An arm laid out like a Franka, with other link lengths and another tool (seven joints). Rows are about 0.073 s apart.
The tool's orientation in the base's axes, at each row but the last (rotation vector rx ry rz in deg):
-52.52, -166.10, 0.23
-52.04, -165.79, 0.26
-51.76, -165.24, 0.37
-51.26, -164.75, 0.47
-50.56, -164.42, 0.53
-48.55, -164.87, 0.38
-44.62, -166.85, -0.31
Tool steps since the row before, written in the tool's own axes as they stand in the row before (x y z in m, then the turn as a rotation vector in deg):
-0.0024, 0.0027, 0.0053, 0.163, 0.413, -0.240
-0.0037, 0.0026, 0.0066, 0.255, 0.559, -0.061
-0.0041, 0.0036, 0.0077, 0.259, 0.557, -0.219
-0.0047, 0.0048, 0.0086, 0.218, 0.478, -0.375
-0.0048, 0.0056, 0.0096, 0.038, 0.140, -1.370
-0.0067, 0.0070, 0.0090, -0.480, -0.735, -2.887
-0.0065, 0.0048, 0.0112, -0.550, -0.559, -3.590
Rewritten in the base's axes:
0.0030, 0.0010, -0.0056, 0.127, 0.425, 0.241
0.0038, 0.0002, -0.0070, 0.117, 0.603, 0.067
0.0045, 0.0009, -0.0082, 0.131, 0.598, 0.224
0.0055, 0.0016, -0.0093, 0.139, 0.505, 0.378
0.0058, 0.0023, -0.0104, 0.231, 0.089, 1.355
0.0081, 0.0026, -0.0101, 0.398, -0.980, 2.826
0.0066, 0.0013, -0.0121, 0.631, -0.888, 3.509

